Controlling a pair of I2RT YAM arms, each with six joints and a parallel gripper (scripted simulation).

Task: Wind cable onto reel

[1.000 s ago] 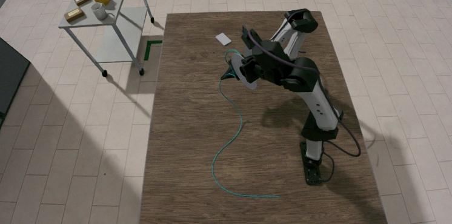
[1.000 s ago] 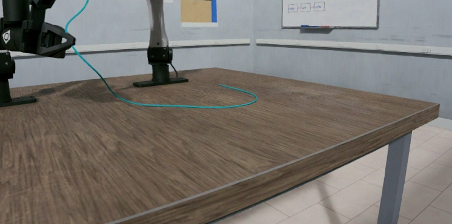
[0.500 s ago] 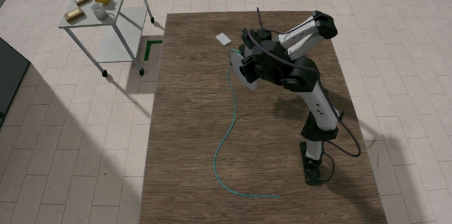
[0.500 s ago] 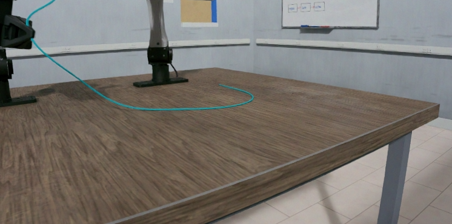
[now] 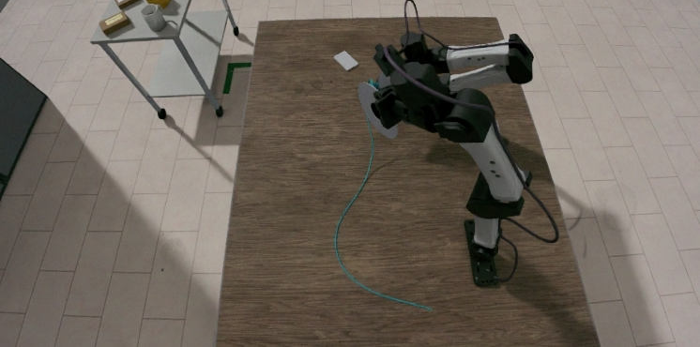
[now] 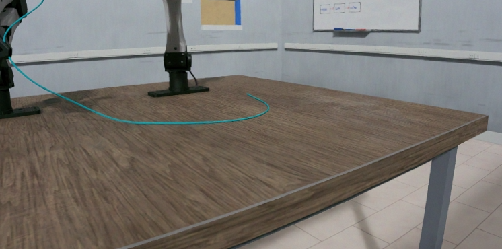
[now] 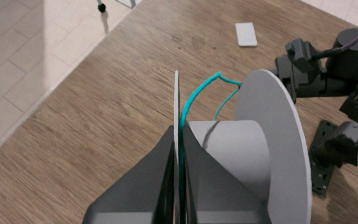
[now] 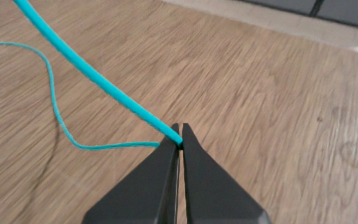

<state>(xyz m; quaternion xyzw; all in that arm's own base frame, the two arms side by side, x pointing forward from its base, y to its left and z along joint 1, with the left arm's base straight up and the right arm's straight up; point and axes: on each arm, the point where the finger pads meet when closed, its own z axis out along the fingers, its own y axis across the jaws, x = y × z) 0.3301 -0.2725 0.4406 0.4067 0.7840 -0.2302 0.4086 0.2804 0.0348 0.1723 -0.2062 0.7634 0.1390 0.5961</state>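
Observation:
My right hand is 21 cm to the right of the grey reel and 21 cm below it. Also, from my right hand: white card: 29 cm to the right, 17 cm below, 6 cm ahead.
The grey reel is 6 cm below my left hand, 3 cm behind it and 1 cm to the right of it. Also, from my left hand: white card 51 cm to the right, 44 cm below, 3 cm ahead.

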